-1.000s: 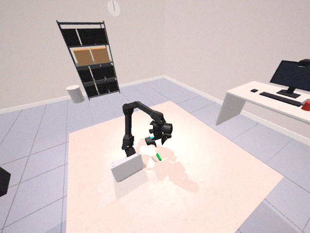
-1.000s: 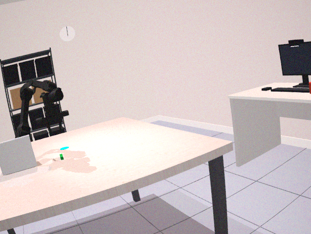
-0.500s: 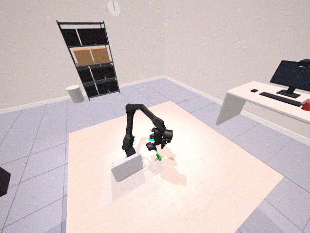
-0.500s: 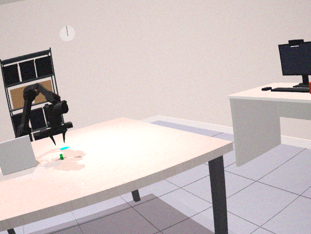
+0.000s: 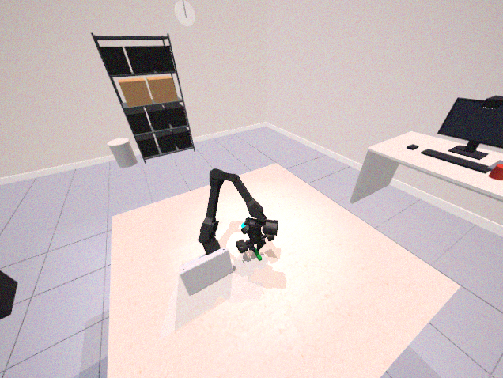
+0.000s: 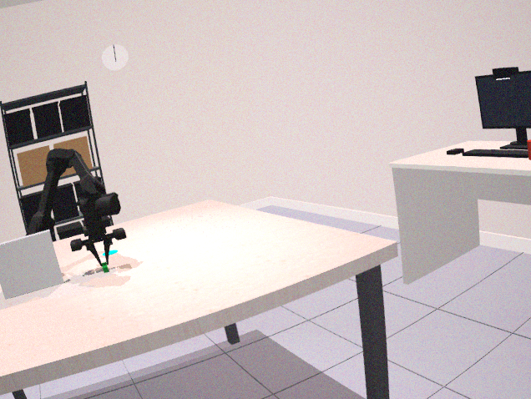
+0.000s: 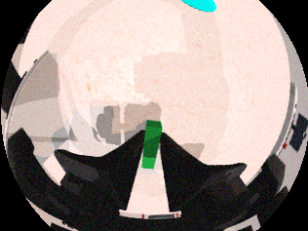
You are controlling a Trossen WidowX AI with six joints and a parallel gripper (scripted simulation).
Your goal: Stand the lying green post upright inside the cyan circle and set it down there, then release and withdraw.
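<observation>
The cyan circle is 180 mm to the left of my gripper tip, 80 mm ahead of it and 10 mm below it. Round my gripper tip: green post 20 mm to the right.
</observation>
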